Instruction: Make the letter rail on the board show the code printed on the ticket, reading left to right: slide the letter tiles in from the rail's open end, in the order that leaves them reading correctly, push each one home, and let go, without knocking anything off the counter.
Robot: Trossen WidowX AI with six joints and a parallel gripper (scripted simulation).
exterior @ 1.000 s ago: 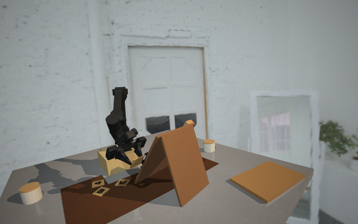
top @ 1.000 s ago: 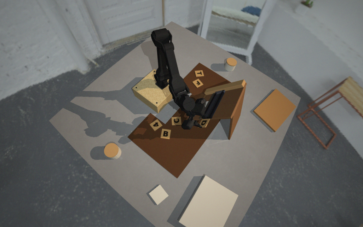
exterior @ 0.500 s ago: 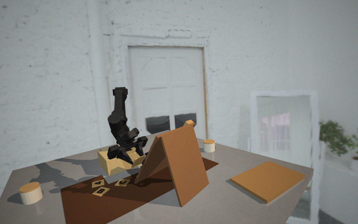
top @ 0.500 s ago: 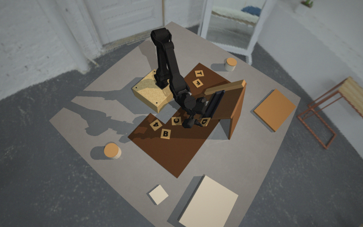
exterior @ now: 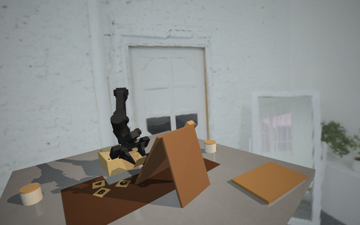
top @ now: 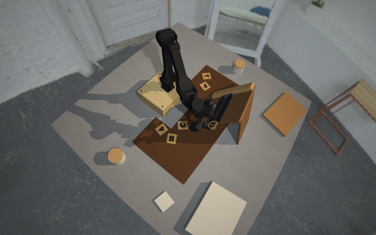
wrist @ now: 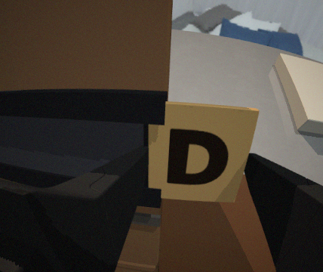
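Now: gripper tip 80 mm past the white ticket, 100 mm to the right of it and 80 mm above it. Round my gripper tip: brown mat: 170 mm behind, 50 mm to the left, 160 mm below; then D tile: right at my gripper tip; then C tile: 150 mm behind, 50 mm to the right, 160 mm below.
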